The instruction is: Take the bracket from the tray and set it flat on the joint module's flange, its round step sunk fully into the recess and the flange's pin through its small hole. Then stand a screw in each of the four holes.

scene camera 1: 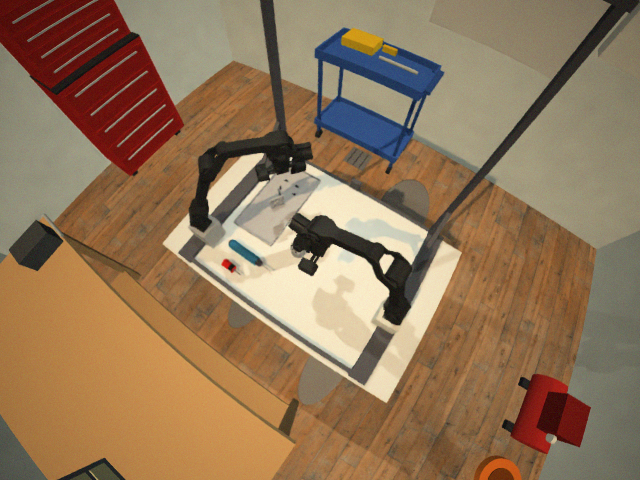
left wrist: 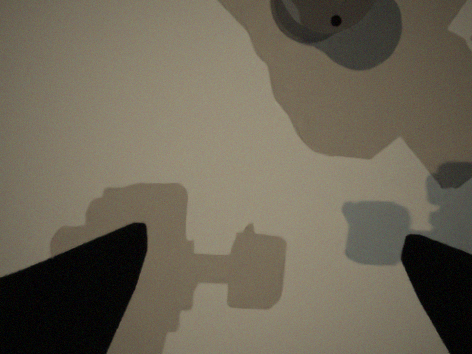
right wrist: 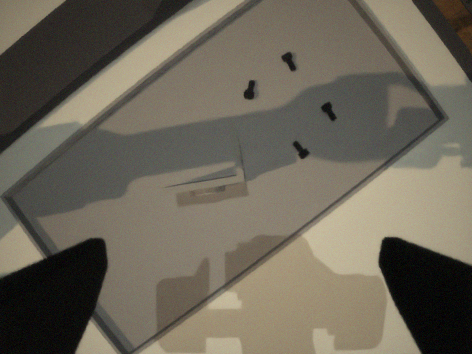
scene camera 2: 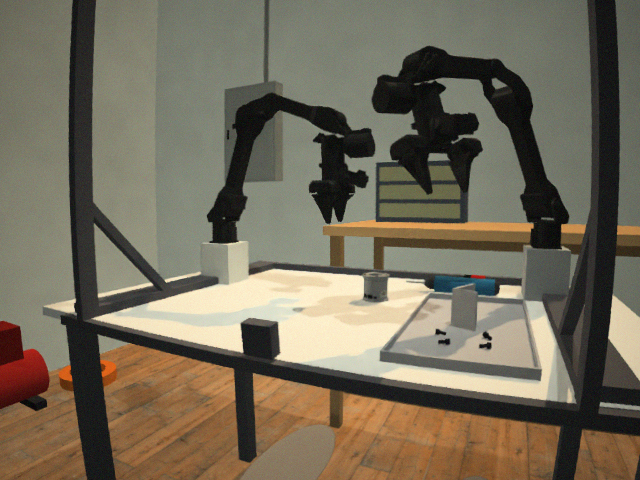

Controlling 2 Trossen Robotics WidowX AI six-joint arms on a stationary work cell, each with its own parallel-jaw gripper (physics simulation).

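Places are measured from the left arm's base along level axes (x ahead, y left, z up), in metres.
Where they show: left gripper, between the fingertips: (scene camera 1: 317, 257) (left wrist: 275, 241) (scene camera 2: 334, 222); right gripper, between the fingertips: (scene camera 1: 280, 176) (right wrist: 245, 252) (scene camera 2: 448, 192); left arm's base, origin of its link: (scene camera 1: 393, 314) (scene camera 2: 224, 242); right arm's base, origin of its link: (scene camera 1: 202, 223) (scene camera 2: 546, 247).
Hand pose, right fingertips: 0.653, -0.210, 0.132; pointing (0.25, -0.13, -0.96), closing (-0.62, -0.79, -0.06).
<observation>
Each offset is from my right fingertips to the top centre of the thing, as dx, dy, dz. "spot": to the spot under its first point.
The grey bracket {+0.048, +0.010, -0.172} (scene camera 1: 277, 201) (scene camera 2: 464, 307) (right wrist: 202, 180) stands on edge in the tray {+0.045, -0.004, -0.230} (scene camera 2: 460, 363) (right wrist: 125, 225), its two plates upright. Several black screws lie beside it, among them one screw {+0.002, -0.073, -0.231} (scene camera 2: 440, 331) and another screw {+0.078, -0.119, -0.231} (right wrist: 289, 61). The grey joint module {-0.181, +0.159, -0.182} (scene camera 1: 297, 252) (scene camera 2: 375, 287) (left wrist: 320, 25) stands on the table beside the tray; its flange shows partly in the left wrist view. My right gripper (scene camera 2: 447, 192) (right wrist: 245, 252) is open and empty, high above the tray. My left gripper (scene camera 2: 334, 222) (left wrist: 275, 241) is open and empty, above the table near the module.
A teal screwdriver {spot: +0.001, +0.299, -0.205} (scene camera 1: 245, 252) (scene camera 2: 463, 285) and a red tool {+0.015, +0.385, -0.212} (scene camera 1: 228, 265) lie on the table near the right arm's base. A black block {-0.229, -0.273, -0.189} (scene camera 2: 260, 338) sits at the table edge. Dark frame posts (scene camera 2: 85, 155) (scene camera 2: 602, 206) rise at the table's sides.
</observation>
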